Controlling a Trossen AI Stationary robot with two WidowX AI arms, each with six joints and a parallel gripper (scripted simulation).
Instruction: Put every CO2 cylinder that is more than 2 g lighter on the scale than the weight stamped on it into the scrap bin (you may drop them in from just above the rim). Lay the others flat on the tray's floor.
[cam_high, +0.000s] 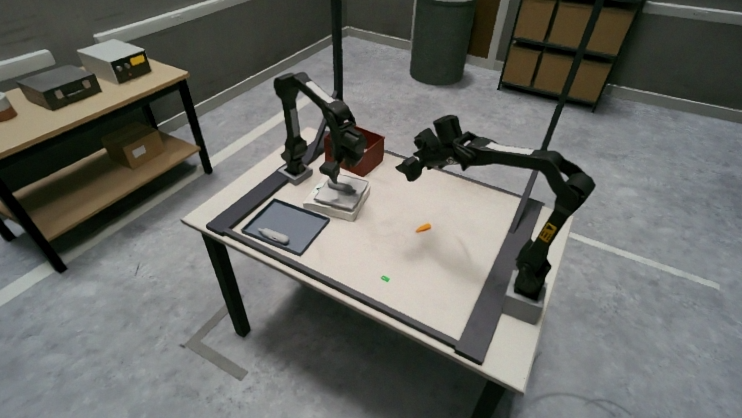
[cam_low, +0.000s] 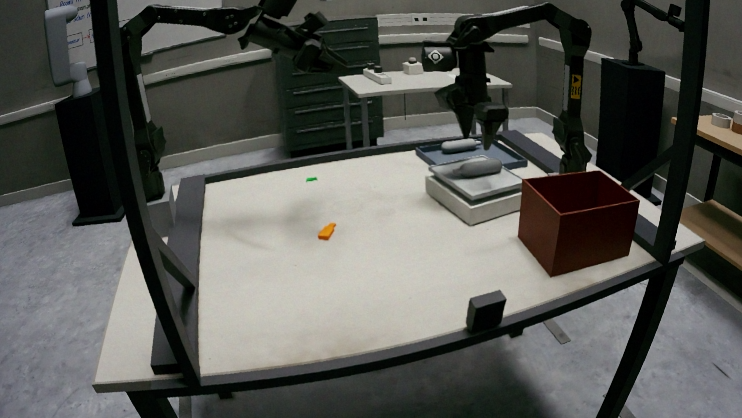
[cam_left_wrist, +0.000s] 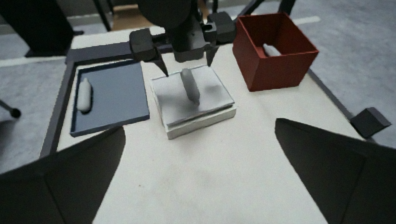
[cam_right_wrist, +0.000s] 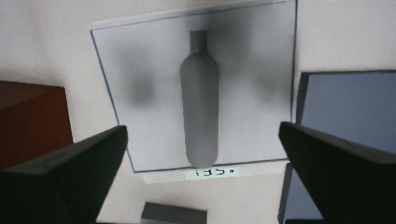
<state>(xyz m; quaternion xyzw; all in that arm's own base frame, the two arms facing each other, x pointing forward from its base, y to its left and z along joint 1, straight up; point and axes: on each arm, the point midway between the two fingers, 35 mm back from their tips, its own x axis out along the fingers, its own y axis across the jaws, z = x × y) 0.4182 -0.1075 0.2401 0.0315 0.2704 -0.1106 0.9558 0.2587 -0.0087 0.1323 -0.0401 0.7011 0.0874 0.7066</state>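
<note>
The red scrap bin is 240 mm behind my right hand, 150 mm to the right of it and 130 mm below it. The rest, counted from my right hand: small green piece: 350 mm to the left, 180 mm ahead, 160 mm below; blue-grey tray: 230 mm ahead, 160 mm below, 60 mm to the right; small orange piece: 310 mm to the left, 160 mm below, 80 mm behind.
</note>
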